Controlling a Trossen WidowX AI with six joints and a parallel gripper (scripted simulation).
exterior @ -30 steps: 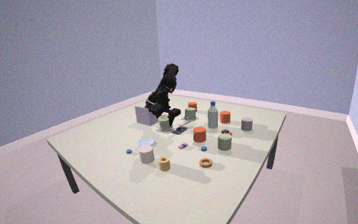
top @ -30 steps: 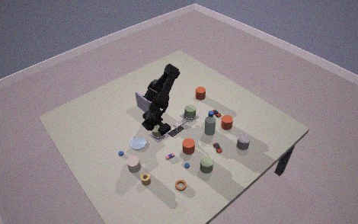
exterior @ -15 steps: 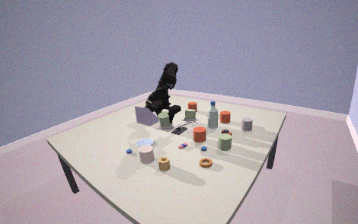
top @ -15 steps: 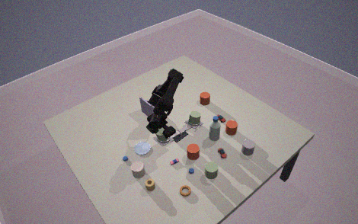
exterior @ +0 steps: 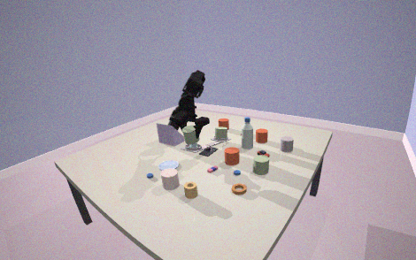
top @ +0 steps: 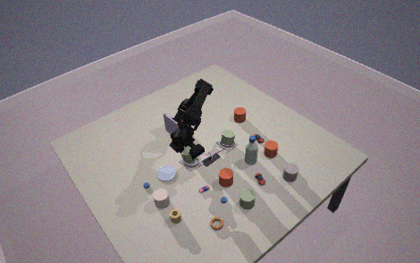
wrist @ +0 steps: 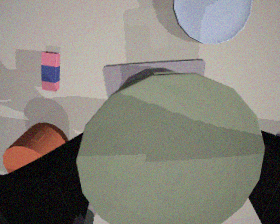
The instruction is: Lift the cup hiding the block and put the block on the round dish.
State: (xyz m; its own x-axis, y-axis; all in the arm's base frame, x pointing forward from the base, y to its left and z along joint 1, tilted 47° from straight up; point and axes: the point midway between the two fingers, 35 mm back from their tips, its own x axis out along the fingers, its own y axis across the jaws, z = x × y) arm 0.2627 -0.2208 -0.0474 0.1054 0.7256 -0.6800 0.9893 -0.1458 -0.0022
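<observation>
The teal block is 20 mm to the left of my gripper tip and 50 mm below it. Also, from my gripper tip: round light-blue dish 90 mm behind, 80 mm to the right, 130 mm below; pink-and-blue piece 120 mm ahead, 30 mm to the right, 130 mm below; balance 10 mm ahead, 140 mm to the left, 100 mm below.
</observation>
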